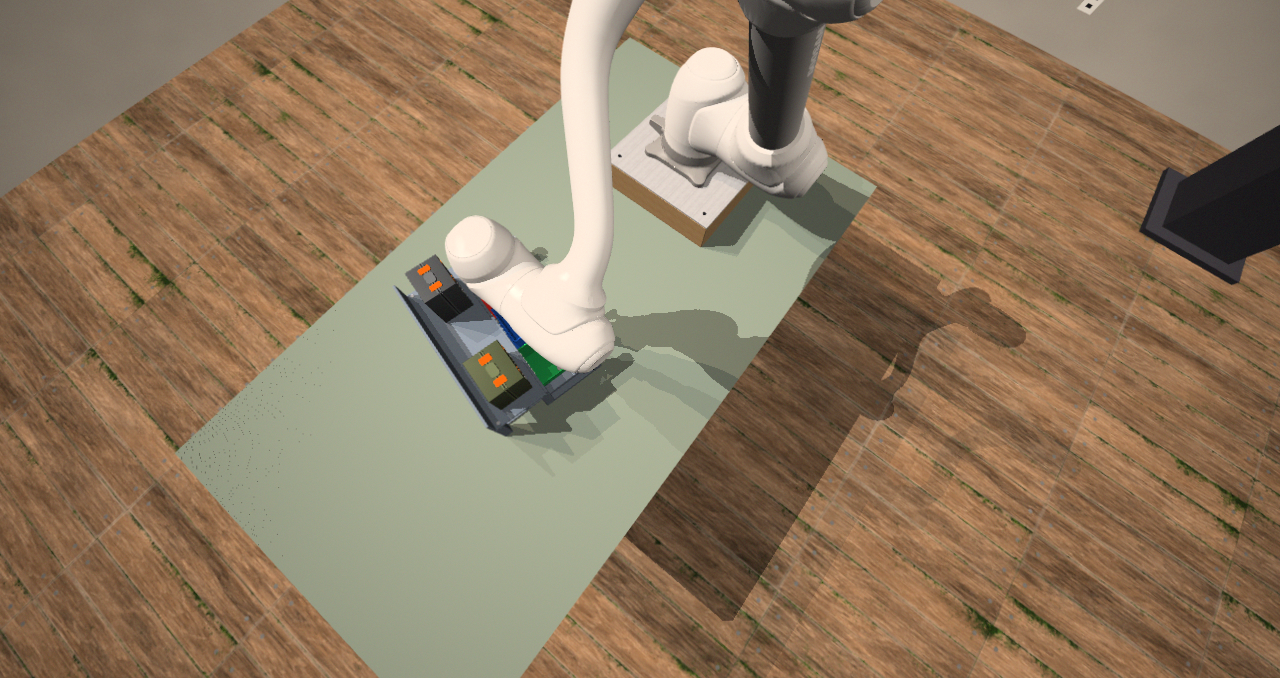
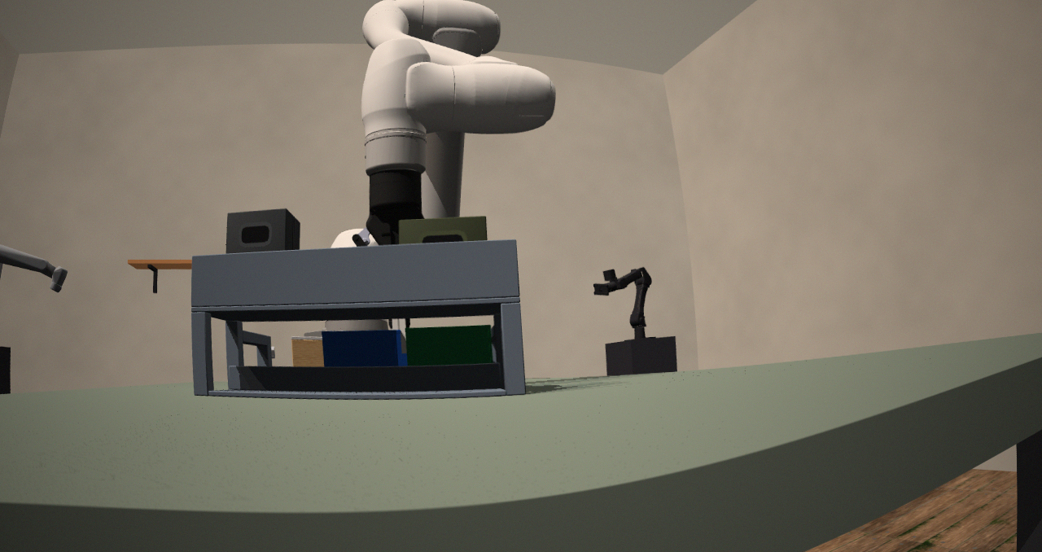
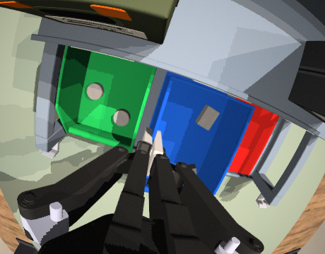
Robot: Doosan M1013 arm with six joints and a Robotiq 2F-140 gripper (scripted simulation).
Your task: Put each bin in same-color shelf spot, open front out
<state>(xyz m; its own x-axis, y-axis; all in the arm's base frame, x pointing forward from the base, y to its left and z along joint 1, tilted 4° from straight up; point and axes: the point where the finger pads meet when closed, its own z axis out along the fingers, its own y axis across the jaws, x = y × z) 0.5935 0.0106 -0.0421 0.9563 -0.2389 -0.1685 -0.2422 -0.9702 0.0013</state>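
The blue bin lies 50 mm to the right of my hand, 40 mm below it and 20 mm behind it. From my hand the other things lie so: black box (190 mm to the right, 90 mm ahead, 70 mm above); then olive box (160 mm ahead, 60 mm above, 30 mm to the left); then green bin (60 mm ahead, 50 mm to the left, 50 mm below).
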